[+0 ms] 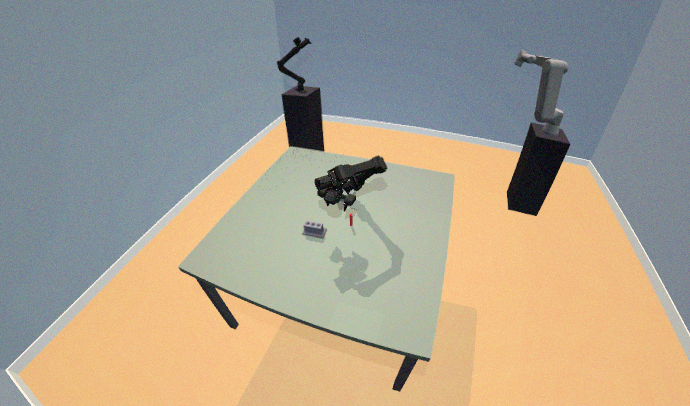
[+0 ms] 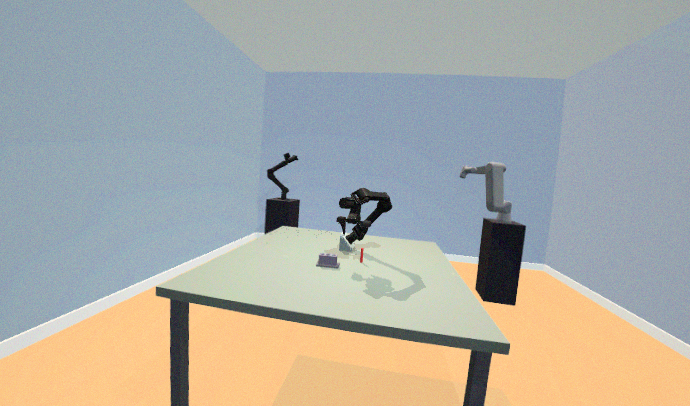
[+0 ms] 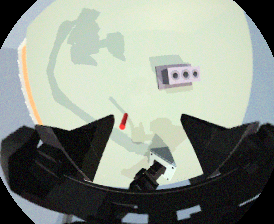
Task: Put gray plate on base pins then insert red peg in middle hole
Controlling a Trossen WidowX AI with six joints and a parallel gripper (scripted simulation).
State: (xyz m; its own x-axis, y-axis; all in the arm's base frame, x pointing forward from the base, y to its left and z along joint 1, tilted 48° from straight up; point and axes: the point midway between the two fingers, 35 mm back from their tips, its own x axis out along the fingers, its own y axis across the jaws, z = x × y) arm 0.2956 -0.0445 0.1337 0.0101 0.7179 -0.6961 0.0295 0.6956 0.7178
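My gripper tip is now 12 cm above the red peg, 6 cm past it and 5 cm to the right of it.
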